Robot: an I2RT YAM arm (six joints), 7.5 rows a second.
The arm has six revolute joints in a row. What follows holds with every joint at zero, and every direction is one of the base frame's.
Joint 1 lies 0.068 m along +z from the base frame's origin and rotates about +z.
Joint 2 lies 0.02 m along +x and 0.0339 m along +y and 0.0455 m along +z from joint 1 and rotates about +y.
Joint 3 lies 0.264 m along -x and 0.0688 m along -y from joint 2 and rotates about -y.
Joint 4 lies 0.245 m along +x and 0.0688 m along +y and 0.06 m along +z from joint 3 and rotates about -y.
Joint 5 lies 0.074 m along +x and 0.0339 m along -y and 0.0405 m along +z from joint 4 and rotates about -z.
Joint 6 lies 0.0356 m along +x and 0.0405 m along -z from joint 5 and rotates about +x.
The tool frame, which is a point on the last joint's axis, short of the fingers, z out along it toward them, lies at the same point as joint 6; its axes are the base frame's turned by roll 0, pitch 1.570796 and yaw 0 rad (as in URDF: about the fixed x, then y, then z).
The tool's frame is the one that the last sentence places.
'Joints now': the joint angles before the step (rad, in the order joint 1, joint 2, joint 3, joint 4, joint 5, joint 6). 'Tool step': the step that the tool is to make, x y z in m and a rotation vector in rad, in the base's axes. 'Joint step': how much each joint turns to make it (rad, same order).
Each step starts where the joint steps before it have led.
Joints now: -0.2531 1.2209 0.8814 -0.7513 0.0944 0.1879
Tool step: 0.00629 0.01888 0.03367 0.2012 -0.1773 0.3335
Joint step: 0.0309 -0.0389 0.0805 -0.0050 -0.3590 -0.1385
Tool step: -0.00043 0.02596 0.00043 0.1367 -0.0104 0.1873
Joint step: 0.0858 -0.0053 -0.0042 -0.0187 -0.1697 -0.0100
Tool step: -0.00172 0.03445 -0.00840 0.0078 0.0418 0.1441
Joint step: 0.1503 0.0076 -0.0202 -0.0106 -0.0011 0.0089
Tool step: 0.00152 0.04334 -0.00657 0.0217 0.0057 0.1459
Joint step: 0.1858 0.0309 -0.0107 0.0594 0.0018 0.0503
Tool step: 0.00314 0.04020 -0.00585 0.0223 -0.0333 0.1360
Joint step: 0.1549 0.0522 0.0000 0.1008 0.0000 0.0248
